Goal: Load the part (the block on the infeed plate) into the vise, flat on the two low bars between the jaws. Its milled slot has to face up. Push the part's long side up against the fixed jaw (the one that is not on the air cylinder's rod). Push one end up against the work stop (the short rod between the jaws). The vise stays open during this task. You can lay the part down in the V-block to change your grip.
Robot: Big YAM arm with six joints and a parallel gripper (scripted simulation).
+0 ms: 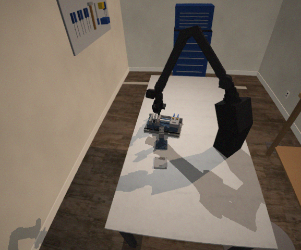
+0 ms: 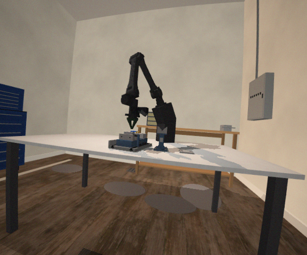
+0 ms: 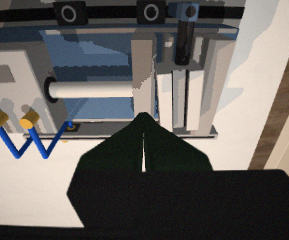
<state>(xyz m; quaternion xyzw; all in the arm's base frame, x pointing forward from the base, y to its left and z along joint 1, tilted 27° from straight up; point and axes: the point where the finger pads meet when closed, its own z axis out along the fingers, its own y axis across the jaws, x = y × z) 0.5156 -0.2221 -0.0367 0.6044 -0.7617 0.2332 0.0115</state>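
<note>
Right now my hand is 40 mm above the part, 30 mm short of it and 10 mm to the left of it. The rest, counted from my hand: moving jaw 60 mm below; then air cylinder rod 60 mm below, 50 mm behind, 20 mm to the left; then work stop rod 50 mm below, 50 mm ahead, 40 mm to the left.
</note>
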